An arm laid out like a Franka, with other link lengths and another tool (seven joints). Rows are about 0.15 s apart.
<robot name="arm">
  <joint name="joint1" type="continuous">
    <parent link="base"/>
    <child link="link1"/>
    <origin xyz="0 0 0.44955"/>
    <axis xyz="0 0 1"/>
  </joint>
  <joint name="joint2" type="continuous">
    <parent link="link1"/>
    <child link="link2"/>
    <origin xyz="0 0 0" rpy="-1.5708 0 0"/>
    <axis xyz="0 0 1"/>
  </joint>
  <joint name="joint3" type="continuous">
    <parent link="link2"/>
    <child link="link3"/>
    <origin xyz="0 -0.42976 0" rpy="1.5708 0 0"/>
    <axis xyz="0 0 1"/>
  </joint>
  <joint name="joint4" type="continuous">
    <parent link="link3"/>
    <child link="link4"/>
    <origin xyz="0.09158 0 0" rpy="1.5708 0 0"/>
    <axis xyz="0 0 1"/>
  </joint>
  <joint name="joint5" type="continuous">
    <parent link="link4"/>
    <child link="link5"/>
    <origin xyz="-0.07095 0.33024 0" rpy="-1.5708 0 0"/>
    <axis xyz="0 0 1"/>
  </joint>
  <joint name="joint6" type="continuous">
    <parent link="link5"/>
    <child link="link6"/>
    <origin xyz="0 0 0" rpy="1.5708 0 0"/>
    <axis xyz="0 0 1"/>
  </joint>
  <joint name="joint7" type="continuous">
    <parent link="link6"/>
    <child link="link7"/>
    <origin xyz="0.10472 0 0" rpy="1.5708 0 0"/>
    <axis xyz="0 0 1"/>
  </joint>
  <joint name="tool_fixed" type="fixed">
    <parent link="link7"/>
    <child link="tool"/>
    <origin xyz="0.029 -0.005 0.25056" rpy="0 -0.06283 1.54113"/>
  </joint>
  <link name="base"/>
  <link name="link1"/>
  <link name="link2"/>
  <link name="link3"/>
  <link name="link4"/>
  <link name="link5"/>
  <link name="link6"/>
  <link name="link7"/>
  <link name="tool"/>
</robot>
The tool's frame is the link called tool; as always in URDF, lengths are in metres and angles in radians. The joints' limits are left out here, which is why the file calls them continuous.
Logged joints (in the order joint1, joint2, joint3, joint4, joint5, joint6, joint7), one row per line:
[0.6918 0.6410 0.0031 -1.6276 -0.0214 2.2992 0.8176]
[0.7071 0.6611 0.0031 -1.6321 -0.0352 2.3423 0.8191]
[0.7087 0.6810 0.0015 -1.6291 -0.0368 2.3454 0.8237]
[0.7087 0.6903 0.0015 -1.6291 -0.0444 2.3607 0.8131]
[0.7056 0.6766 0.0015 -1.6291 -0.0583 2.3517 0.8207]
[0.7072 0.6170 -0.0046 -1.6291 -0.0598 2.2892 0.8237]
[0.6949 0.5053 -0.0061 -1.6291 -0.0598 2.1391 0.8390]
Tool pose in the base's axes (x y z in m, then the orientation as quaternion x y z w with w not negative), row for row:
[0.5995 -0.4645 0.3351 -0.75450 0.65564 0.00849 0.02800]
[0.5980 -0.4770 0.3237 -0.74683 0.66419 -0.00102 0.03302]
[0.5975 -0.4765 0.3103 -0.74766 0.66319 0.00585 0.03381]
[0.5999 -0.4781 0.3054 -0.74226 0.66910 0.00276 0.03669]
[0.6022 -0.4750 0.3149 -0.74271 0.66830 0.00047 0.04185]
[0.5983 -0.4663 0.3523 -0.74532 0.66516 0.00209 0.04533]
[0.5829 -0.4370 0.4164 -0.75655 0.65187 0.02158 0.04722]
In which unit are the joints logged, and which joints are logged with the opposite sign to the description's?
The joints are logged in radians. Opposite sign: joint1, joint3, joint5, joint7.
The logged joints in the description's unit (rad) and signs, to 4 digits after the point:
[-0.6918 0.6410 -0.0031 -1.6276 0.0214 2.2992 -0.8176]
[-0.7071 0.6611 -0.0031 -1.6321 0.0352 2.3423 -0.8191]
[-0.7087 0.6810 -0.0015 -1.6291 0.0368 2.3454 -0.8237]
[-0.7087 0.6903 -0.0015 -1.6291 0.0444 2.3607 -0.8131]
[-0.7056 0.6766 -0.0015 -1.6291 0.0583 2.3517 -0.8207]
[-0.7072 0.6170 0.0046 -1.6291 0.0598 2.2892 -0.8237]
[-0.6949 0.5053 0.0061 -1.6291 0.0598 2.1391 -0.8390]

